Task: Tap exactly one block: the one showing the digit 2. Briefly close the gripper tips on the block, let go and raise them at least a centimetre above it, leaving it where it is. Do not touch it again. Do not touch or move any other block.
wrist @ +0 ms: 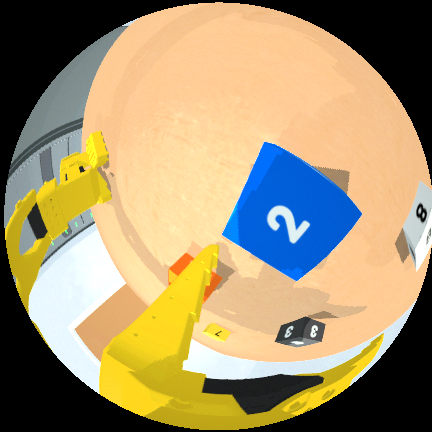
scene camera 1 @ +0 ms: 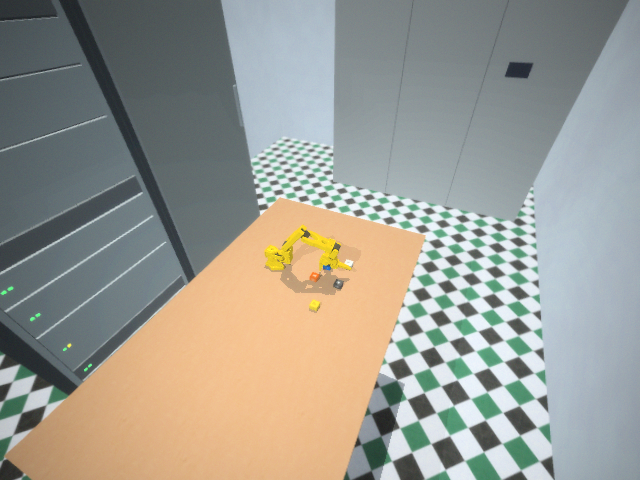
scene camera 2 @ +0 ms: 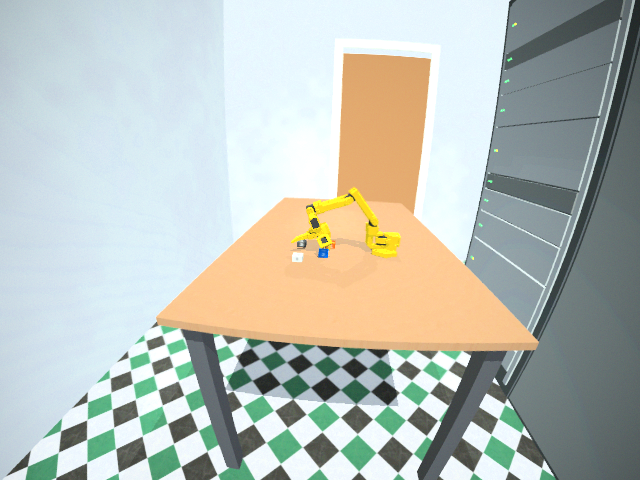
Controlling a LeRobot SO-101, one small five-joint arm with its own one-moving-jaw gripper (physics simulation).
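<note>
The blue block (scene camera 1: 326,267) (scene camera 2: 323,253) (wrist: 299,200) shows a white digit 2 on its top and sits flat on the table. My gripper (scene camera 1: 337,268) (scene camera 2: 310,244) (wrist: 298,291) is wide open with nothing between its jaws. In the wrist view the fixed jaw's tip lies just off the near left corner of the blue block, and the moving jaw is swung far out to the right. In both scene views the gripper is low, right at the blue block and partly in front of or above it. The exact gap between jaw and block cannot be told.
An orange block (scene camera 1: 314,276) (scene camera 2: 333,244) (wrist: 180,263) is partly behind the fixed jaw in the wrist view. A dark block (scene camera 1: 338,284) (scene camera 2: 301,243) (wrist: 300,331) shows 3, a white block (scene camera 1: 348,262) (scene camera 2: 297,257) (wrist: 418,215) 8, a yellow block (scene camera 1: 314,305) (wrist: 216,332) 7.
</note>
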